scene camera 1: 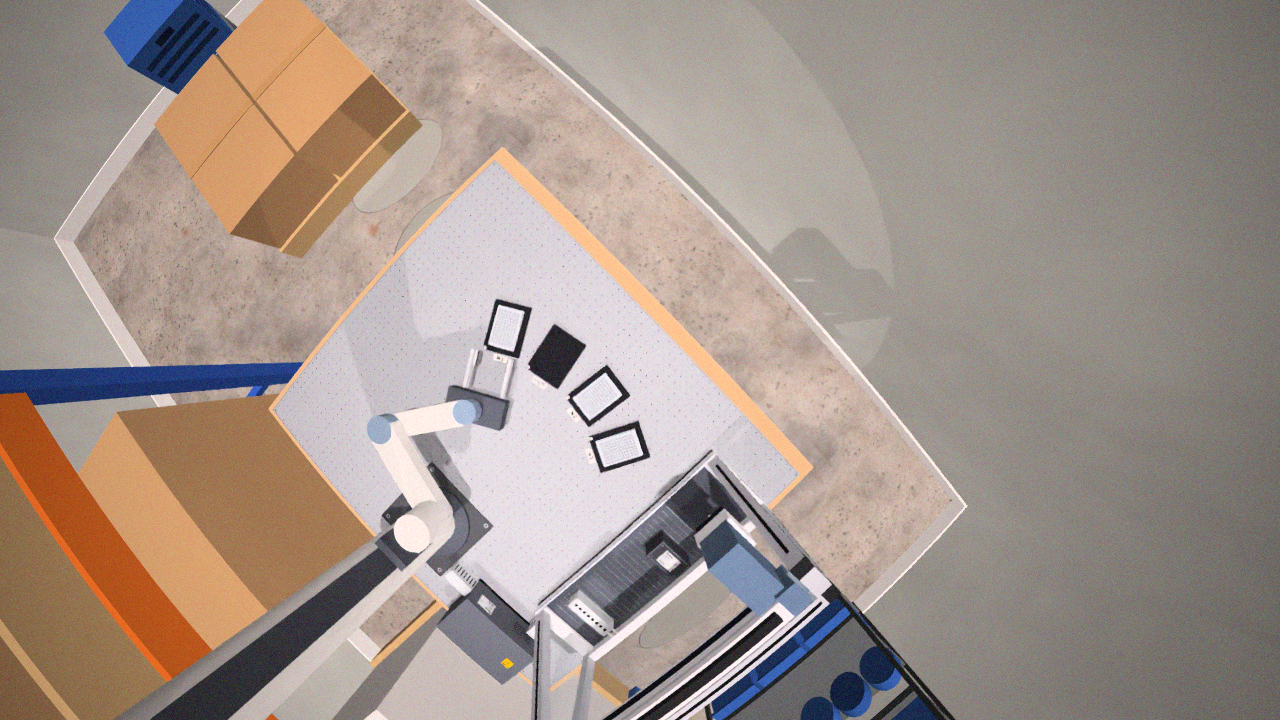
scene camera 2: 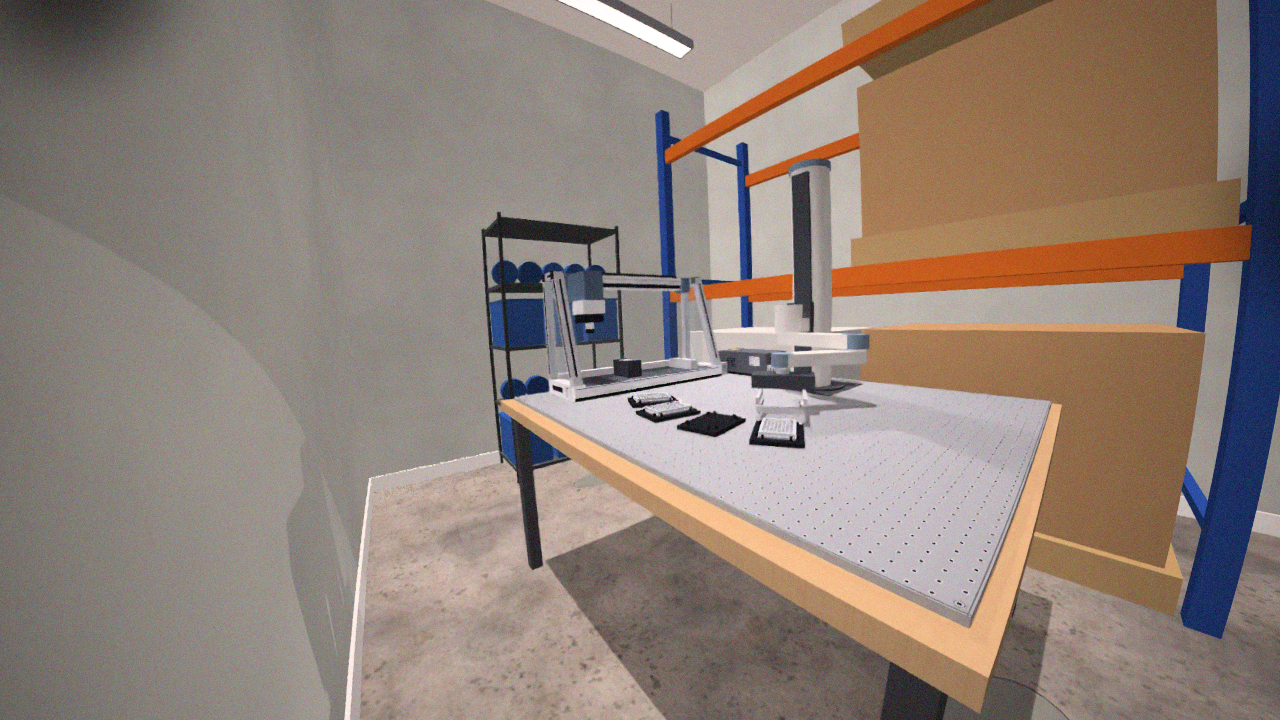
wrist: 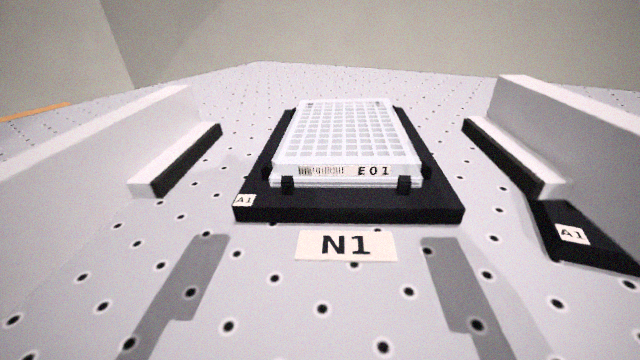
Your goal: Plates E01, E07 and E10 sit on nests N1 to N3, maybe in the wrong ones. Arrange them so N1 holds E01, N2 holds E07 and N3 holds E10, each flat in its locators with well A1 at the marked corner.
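Places are measured from the arm's base along level axes (x ahead, y left, z up), in metres.
Pixels of known places: gripper, fingertip midpoint: [scene camera 1: 492,354] [scene camera 2: 780,402] [wrist: 337,106].
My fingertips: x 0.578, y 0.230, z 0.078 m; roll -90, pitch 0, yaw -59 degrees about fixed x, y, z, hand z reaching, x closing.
Note:
Ahead of a thing's pixels: the offset from my fingertips to its middle. "spot": to the spot under its first point. Level surfaces: height alone.
Plate E01 {dx +0.075, dy +0.041, dz -0.046 m} [scene camera 1: 507,327] [scene camera 2: 777,428] [wrist: 345,137] sits flat between the locators of nest N1 {spot: dx +0.055, dy +0.076, dz -0.038 m} [scene camera 1: 493,324] [wrist: 350,202]. The nest's A1 mark is at its near left corner in the wrist view; the plate's own A1 well cannot be made out. A bare black nest {dx +0.125, dy -0.131, dz -0.054 m} [scene camera 1: 556,356] [scene camera 2: 711,423] [wrist: 549,215] is beside it. Beyond it, one white plate {dx +0.134, dy -0.309, dz -0.046 m} [scene camera 1: 598,394] [scene camera 2: 667,410] and another white plate {dx +0.071, dy -0.470, dz -0.046 m} [scene camera 1: 619,446] [scene camera 2: 652,399] sit on black nests, their labels unreadable. My gripper [scene camera 1: 493,356] [scene camera 2: 781,410] is open and empty, just in front of N1, fingers spread wider than the plate.
The perforated table {dz -0.065 m} [scene camera 1: 465,268] [scene camera 2: 895,483] carries the nests. A gantry machine {spot: dx -0.103, dy -0.680, dz -0.033 m} [scene camera 1: 626,532] [scene camera 2: 644,377] stands past the far plates. A grey control box {spot: dx -0.654, dy -0.604, dz +0.050 m} [scene camera 1: 487,631] [scene camera 2: 751,360] is near the arm base. The arm's column [scene camera 2: 812,232] rises behind the nests.

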